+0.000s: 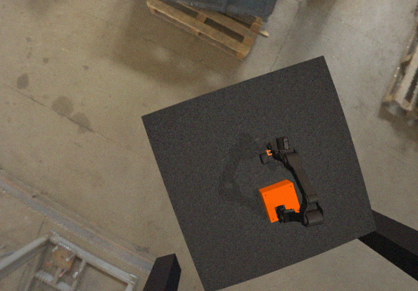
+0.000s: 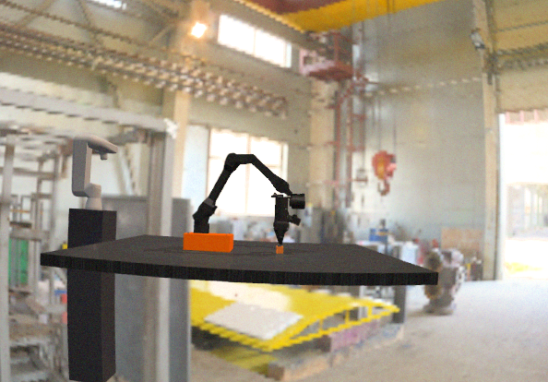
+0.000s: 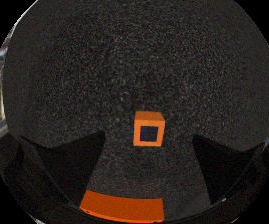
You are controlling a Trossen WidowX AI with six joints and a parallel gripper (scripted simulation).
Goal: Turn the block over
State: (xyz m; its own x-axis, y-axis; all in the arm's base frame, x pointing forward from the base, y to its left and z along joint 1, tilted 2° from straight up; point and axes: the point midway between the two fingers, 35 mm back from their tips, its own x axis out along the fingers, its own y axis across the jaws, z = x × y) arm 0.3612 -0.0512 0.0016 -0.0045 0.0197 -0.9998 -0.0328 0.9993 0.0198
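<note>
Right now the small orange block is 2 cm below my gripper tip.
</note>
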